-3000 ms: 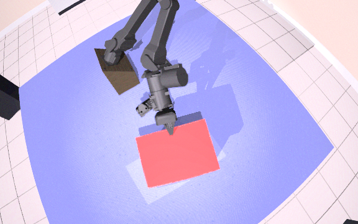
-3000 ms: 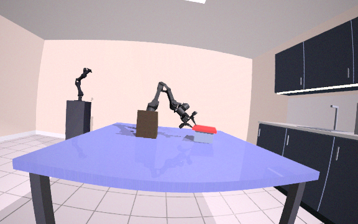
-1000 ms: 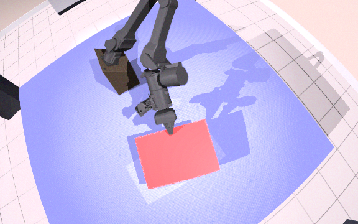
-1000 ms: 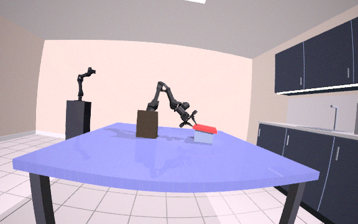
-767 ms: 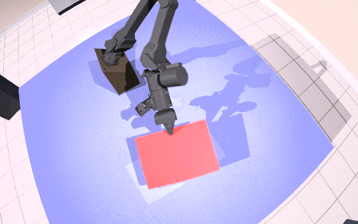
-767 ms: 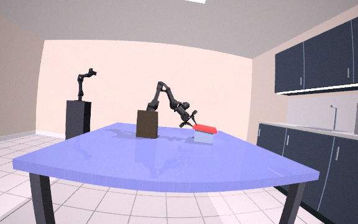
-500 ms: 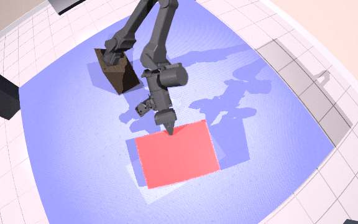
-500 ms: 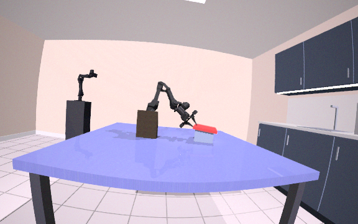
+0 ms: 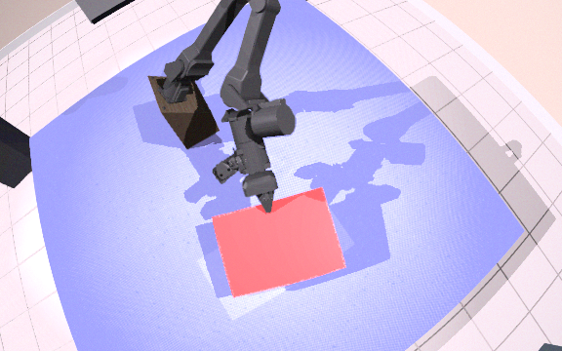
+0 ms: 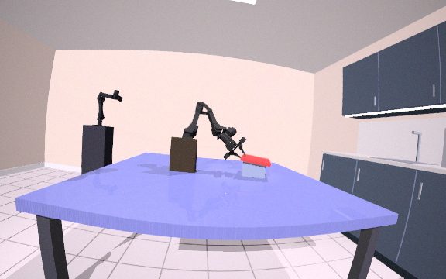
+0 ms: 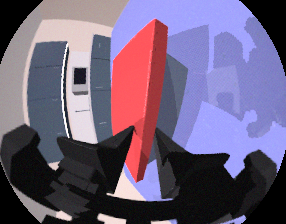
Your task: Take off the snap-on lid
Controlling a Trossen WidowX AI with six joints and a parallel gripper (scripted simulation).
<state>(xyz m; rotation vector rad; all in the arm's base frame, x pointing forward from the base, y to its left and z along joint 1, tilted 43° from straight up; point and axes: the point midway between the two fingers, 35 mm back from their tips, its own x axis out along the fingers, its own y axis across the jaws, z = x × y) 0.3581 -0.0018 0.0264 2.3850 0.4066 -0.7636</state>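
My gripper tip is 70 mm short of the red lid and 30 mm to the left of it. The rest, counted from my gripper tip: storage box (70 mm ahead, 30 mm to the right, 50 mm below).
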